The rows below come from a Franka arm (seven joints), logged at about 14 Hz.
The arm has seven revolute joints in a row. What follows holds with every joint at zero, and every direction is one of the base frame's. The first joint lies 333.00 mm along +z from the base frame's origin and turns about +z. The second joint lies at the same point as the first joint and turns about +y. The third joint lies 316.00 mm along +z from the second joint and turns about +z. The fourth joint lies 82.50 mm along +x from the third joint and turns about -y. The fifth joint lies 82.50 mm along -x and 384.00 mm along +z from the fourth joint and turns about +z. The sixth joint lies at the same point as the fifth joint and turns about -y. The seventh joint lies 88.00 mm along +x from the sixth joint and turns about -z. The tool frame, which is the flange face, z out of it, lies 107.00 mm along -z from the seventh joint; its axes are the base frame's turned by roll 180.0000, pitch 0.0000 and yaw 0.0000 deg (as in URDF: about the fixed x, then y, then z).
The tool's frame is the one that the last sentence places.
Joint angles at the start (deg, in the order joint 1, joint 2, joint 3, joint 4, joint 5, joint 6, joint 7): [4.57, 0.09, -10.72, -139.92, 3.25, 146.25, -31.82]
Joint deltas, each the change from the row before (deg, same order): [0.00, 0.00, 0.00, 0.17, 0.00, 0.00, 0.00]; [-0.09, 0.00, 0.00, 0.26, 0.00, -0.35, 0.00]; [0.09, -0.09, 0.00, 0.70, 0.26, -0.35, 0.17]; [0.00, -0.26, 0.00, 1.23, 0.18, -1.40, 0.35]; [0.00, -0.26, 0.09, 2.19, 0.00, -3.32, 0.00]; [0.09, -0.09, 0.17, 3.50, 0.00, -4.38, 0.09]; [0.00, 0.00, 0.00, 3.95, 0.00, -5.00, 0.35]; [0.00, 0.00, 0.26, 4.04, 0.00, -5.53, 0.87]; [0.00, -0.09, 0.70, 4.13, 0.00, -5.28, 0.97]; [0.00, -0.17, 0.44, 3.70, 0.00, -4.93, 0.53]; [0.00, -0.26, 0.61, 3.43, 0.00, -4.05, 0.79]
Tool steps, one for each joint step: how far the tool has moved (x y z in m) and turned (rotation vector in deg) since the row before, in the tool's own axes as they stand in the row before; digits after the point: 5 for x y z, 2 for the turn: [0.00100, 0.00052, -0.00110, -0.08, 0.15, -0.01]; [0.00060, 0.00113, -0.00117, 0.05, -0.07, 0.08]; [0.00400, 0.00116, -0.00475, -0.05, 0.48, 0.27]; [0.00524, 0.00234, -0.00813, 0.15, 0.19, 0.45]; [0.00786, 0.00223, -0.01183, 0.62, -0.66, -0.18]; [0.01309, 0.00278, -0.01850, 0.60, -0.58, -0.32]; [0.01184, 0.00449, -0.02123, 0.70, -0.82, 0.17]; [0.01079, 0.00088, -0.02218, 0.92, -1.22, 0.41]; [0.01130, -0.00393, -0.02500, 0.70, -0.88, 0.04]; [0.00695, -0.00342, -0.02376, 0.66, -0.89, -0.13]; [0.00618, -0.00559, -0.02416, 0.30, -0.30, -0.04]
